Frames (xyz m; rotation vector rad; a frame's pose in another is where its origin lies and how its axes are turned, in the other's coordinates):
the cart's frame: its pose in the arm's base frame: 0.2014 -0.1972 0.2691 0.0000 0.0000 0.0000
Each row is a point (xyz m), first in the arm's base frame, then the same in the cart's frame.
Working: the arm's base frame: its pose in the cart's frame: -0.2014 0.1972 -0.2691 0.0000 0.0000 0.0000

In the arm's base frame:
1: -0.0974 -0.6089 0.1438
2: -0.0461 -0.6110 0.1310
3: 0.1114 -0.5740 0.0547
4: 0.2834 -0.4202 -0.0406
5: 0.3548 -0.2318 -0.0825
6: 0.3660 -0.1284 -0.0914
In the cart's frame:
1: -0.2988 -0.4117 -0.1253
2: -0.2475 -0.4138 -0.1381
3: -0.0900 -0.3768 -0.2144
4: 0.0820 -0.2230 -0.3097
5: 0.1534 -0.0346 -0.3516
6: 0.1646 0.0688 -0.3605

